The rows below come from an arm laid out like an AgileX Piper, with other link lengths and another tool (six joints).
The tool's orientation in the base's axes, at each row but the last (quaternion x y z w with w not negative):
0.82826, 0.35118, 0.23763, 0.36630
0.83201, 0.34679, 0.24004, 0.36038
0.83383, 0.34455, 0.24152, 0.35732
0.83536, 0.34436, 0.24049, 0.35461
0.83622, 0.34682, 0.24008, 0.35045
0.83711, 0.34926, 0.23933, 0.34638
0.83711, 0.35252, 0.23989, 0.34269
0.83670, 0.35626, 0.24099, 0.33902
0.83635, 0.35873, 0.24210, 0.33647
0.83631, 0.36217, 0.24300, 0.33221
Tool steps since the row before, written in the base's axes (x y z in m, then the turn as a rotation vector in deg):
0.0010, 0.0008, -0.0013, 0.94, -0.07, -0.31
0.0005, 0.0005, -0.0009, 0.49, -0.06, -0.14
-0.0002, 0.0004, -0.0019, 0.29, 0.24, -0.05
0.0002, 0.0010, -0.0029, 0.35, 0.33, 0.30
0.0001, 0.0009, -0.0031, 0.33, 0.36, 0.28
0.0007, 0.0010, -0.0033, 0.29, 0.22, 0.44
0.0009, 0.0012, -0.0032, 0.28, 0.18, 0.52
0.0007, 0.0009, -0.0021, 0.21, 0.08, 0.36
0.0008, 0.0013, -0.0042, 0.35, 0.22, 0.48
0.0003, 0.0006, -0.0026, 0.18, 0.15, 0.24
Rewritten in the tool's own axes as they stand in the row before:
0.0011, -0.0010, 0.0011, 0.51, 0.18, 0.83
0.0006, -0.0007, 0.0007, 0.25, 0.12, 0.43
-0.0001, -0.0017, 0.0009, 0.36, -0.04, 0.12
0.0004, -0.0026, 0.0015, 0.52, 0.20, -0.10
0.0002, -0.0028, 0.0017, 0.53, 0.16, -0.12
0.0007, -0.0027, 0.0022, 0.42, 0.34, -0.19
0.0010, -0.0026, 0.0022, 0.40, 0.41, -0.23
0.0008, -0.0017, 0.0015, 0.25, 0.32, -0.13
0.0008, -0.0034, 0.0028, 0.47, 0.39, -0.17
0.0002, -0.0021, 0.0017, 0.27, 0.18, -0.10

